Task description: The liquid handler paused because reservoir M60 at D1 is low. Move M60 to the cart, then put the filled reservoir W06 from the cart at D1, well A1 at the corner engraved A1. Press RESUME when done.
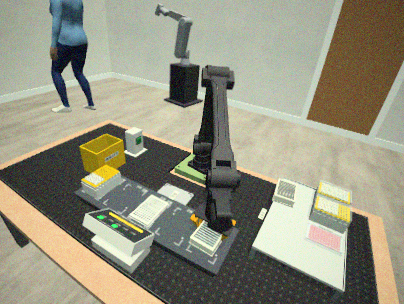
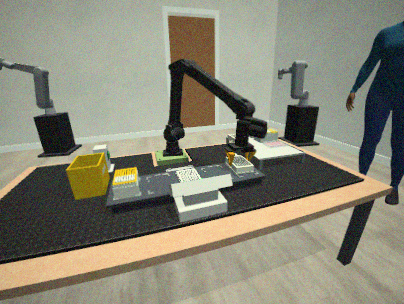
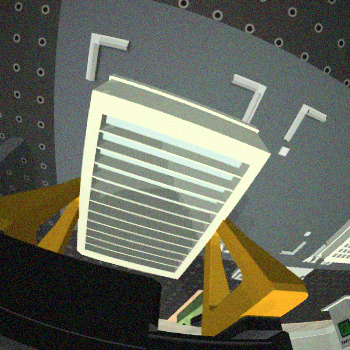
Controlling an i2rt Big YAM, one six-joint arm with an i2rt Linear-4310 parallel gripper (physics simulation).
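Where they show: gripper, between the fingertips: (image 1: 210, 233) (image 2: 238, 164) (image 3: 150, 199); arm's base, origin of its link: (image 1: 200, 166) (image 2: 173, 153).
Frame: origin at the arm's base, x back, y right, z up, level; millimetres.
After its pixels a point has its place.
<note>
My gripper (image 1: 214, 225) (image 2: 240, 157) @(x -340, y -305, z 51 mm) (image 3: 150, 199) @(x -340, y -305, z 51 mm) has orange fingers and is shut on a cream-white reservoir (image 1: 205, 236) @(x -371, y -305, z 65 mm) (image 2: 241, 163) @(x -369, y -308, z 69 mm) (image 3: 167, 180) @(x -370, y -306, z 66 mm) with long ribbed channels, gripping its two long sides. The far channels show pale blue liquid. I cannot read its label. The reservoir is at the right end slot of the grey deck (image 1: 176, 223) @(x -373, y -180, z 32 mm) (image 2: 155, 184) @(x -424, y 70, z 32 mm) (image 3: 208, 52) @(x -432, y -314, z 32 mm), slightly turned against the white corner marks. I cannot tell whether it rests on the deck. A second grey ribbed plate (image 1: 285, 190) @(x 28, y -425, z 74 mm) stands at the back left of the white cart (image 1: 288, 229) @(x -137, y -506, z 44 mm) (image 2: 273, 152) @(x -209, y -550, z 44 mm).
On the deck are a white well plate (image 1: 149, 209) @(x -400, y -69, z 43 mm) and a yellow-topped tip box (image 1: 101, 181) @(x -462, y 137, z 94 mm). A white console with green lights (image 1: 117, 230) @(x -564, y -125, z 121 mm) stands in front. A yellow waste bin (image 1: 101, 151) @(x -363, y 295, z 118 mm) and a white box with a green button (image 1: 134, 140) @(x -151, y 339, z 77 mm) stand behind. Tip boxes and a pink plate (image 1: 324, 238) @(x -103, y -623, z 57 mm) are on the cart.
</note>
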